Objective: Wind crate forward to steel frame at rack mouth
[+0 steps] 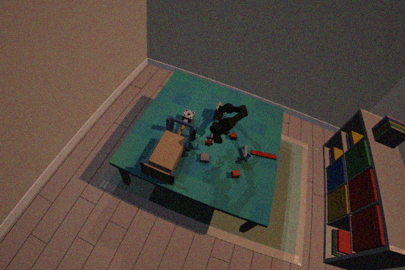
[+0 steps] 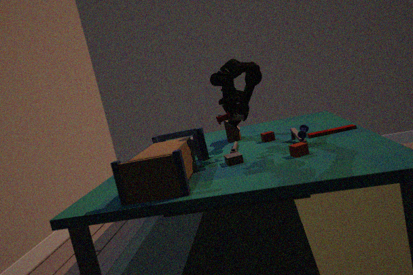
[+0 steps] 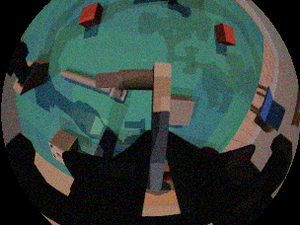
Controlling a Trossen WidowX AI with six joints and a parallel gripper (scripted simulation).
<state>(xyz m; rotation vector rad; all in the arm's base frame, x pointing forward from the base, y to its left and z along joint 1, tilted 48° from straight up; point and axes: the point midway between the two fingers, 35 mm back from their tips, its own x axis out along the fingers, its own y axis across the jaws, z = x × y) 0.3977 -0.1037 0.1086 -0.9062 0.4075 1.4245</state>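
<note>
The red-knobbed handle is 10 mm ahead of my gripper tip, 10 mm to the right of it and 10 mm above it. From my gripper tip the other things lie so: grey block 90 mm ahead, 20 mm to the right, 170 mm below; then red knob 50 mm ahead, 30 mm to the right, 20 mm above; then steel frame 90 mm behind, 280 mm to the right, 80 mm below.
</note>
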